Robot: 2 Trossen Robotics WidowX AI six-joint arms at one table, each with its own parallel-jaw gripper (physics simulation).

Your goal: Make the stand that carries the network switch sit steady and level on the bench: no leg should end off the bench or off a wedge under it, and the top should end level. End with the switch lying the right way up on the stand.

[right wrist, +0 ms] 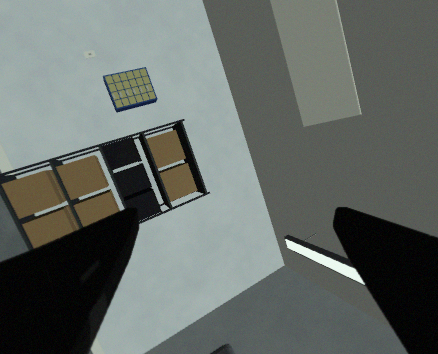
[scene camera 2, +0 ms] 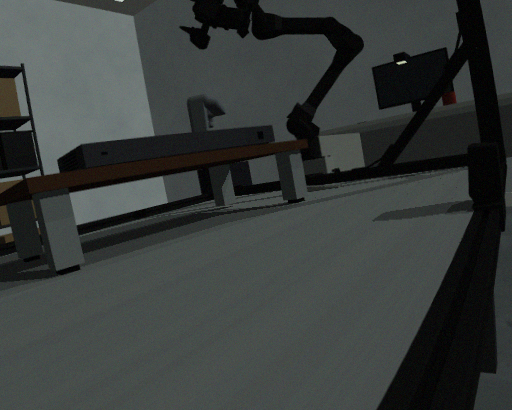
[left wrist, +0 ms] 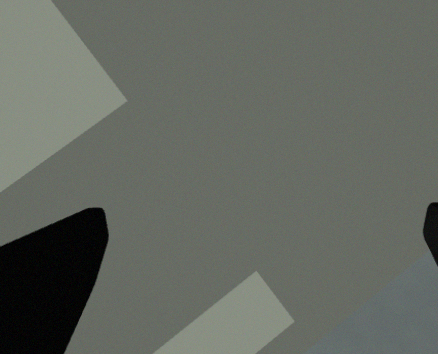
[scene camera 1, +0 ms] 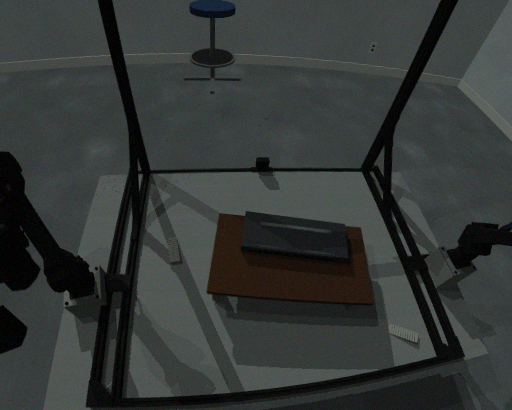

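Where they show: left gripper, fingertip midpoint: [left wrist: 261, 220]; right gripper, fingertip midpoint: [right wrist: 237, 216] [scene camera 2: 185, 13]; left arm's base, origin of the base link: [scene camera 1: 458, 258]; right arm's base, origin of the base link: [scene camera 2: 311, 159] [scene camera 1: 81, 285].
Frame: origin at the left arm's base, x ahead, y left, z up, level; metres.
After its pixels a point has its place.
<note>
The stand [scene camera 1: 279, 281] {x 0.572, y -0.028, z -0.010 m} [scene camera 2: 173, 161] {x 0.447, y -0.195, z -0.016 m} has a brown top on pale grey legs [scene camera 2: 292, 176] {x 0.664, y -0.235, z -0.066 m} and is in the middle of the bench [scene camera 1: 303, 354] {x 0.527, y 0.145, z -0.110 m}. The dark grey network switch [scene camera 1: 295, 236] {x 0.508, y -0.137, z 0.018 m} [scene camera 2: 165, 146] {x 0.448, y -0.186, z 0.004 m} lies flat on the stand's far half. One pale ridged wedge [scene camera 1: 174, 250] {x 0.842, y -0.198, z -0.103 m} lies on the bench left of the stand, and another wedge [scene camera 1: 404, 333] {x 0.223, y 0.155, z -0.103 m} lies at the front right. My right gripper [scene camera 2: 194, 34] [right wrist: 235, 214] {x 0.992, y 0.188, z 0.448 m} is open and empty, raised high and pointing up at the room. One finger of my left gripper [left wrist: 73, 267] {x -0.013, y 0.008, z 0.781 m} shows against the ceiling; the gripper is open and empty.
A black frame [scene camera 1: 128, 122] {x 0.953, y -0.502, z 0.143 m} surrounds the bench, with a small camera [scene camera 1: 262, 163] {x 0.521, y -0.502, z -0.064 m} on its back rail. The arm bases sit at the left edge [scene camera 1: 75, 281] and the right edge [scene camera 1: 447, 260] {x 0.046, y 0.000, z 0.000 m}. A blue stool [scene camera 1: 212, 10] stands on the floor beyond. A shelf rack [right wrist: 193, 158] stands by the far wall.
</note>
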